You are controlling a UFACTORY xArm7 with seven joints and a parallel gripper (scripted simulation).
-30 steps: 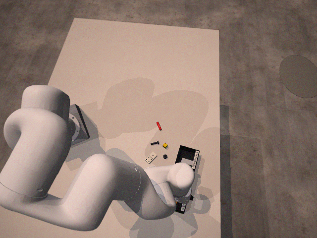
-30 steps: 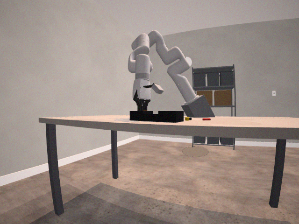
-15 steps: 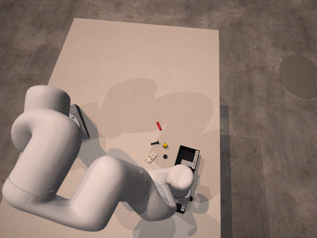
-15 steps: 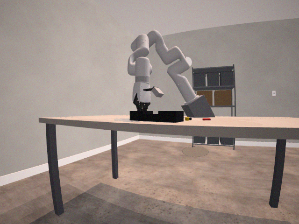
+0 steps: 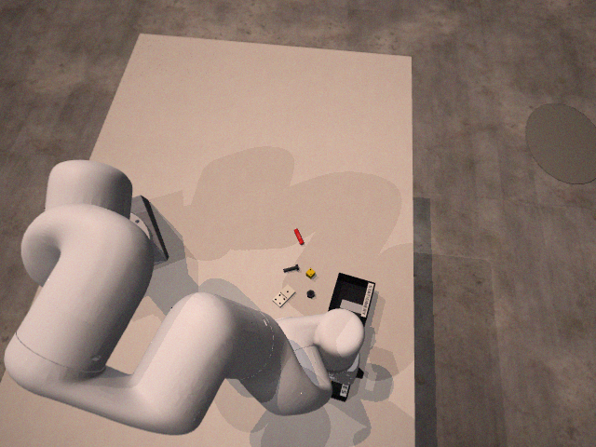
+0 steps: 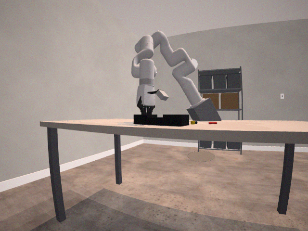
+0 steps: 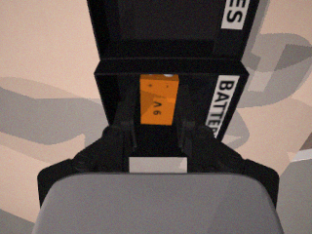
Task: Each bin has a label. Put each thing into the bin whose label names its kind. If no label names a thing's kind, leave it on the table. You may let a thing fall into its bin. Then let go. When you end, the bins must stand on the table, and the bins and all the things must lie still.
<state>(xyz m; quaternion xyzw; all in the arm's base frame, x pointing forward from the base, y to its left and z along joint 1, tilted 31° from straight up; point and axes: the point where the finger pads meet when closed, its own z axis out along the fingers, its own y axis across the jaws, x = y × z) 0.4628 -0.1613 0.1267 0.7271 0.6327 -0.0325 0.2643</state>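
Now: the orange battery 20 mm below my hand and 10 mm to the left of it. Also, from my hand: yellow die: 220 mm to the left, 50 mm behind, 30 mm below; then white domino: 160 mm to the left, 110 mm behind, 30 mm below; then black nut: 170 mm to the left, 50 mm behind, 30 mm below.
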